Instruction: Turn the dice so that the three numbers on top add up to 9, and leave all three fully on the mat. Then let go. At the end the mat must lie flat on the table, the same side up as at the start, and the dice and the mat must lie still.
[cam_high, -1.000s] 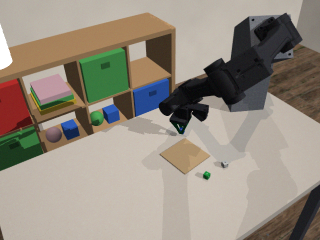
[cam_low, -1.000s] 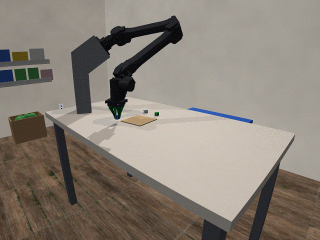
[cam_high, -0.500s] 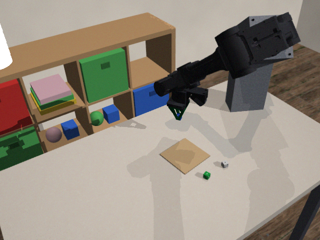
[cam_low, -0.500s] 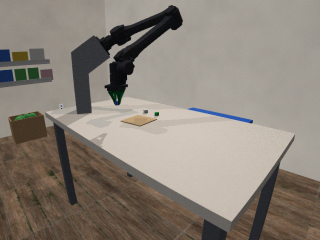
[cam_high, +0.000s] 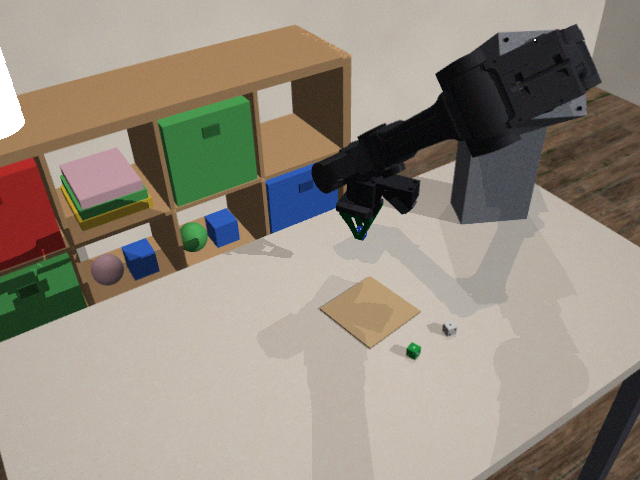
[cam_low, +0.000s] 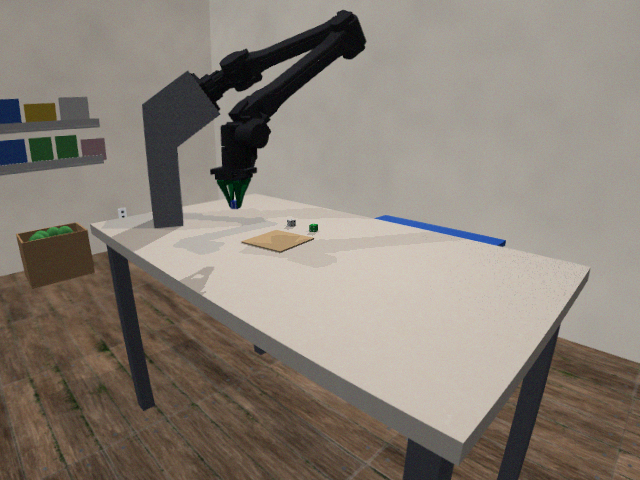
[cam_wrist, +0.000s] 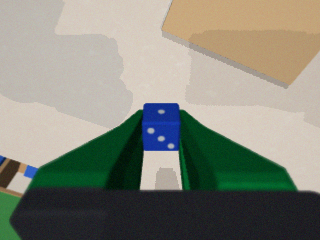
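Right now the tan mat is 110 mm below my hand, 100 mm to the left of it and 40 mm ahead of it. From my hand the other things lie so: green die: 240 mm to the left, 100 mm below, 20 mm ahead; then blue die: right at my hand; then white die: 220 mm to the left, 100 mm below, 70 mm behind.
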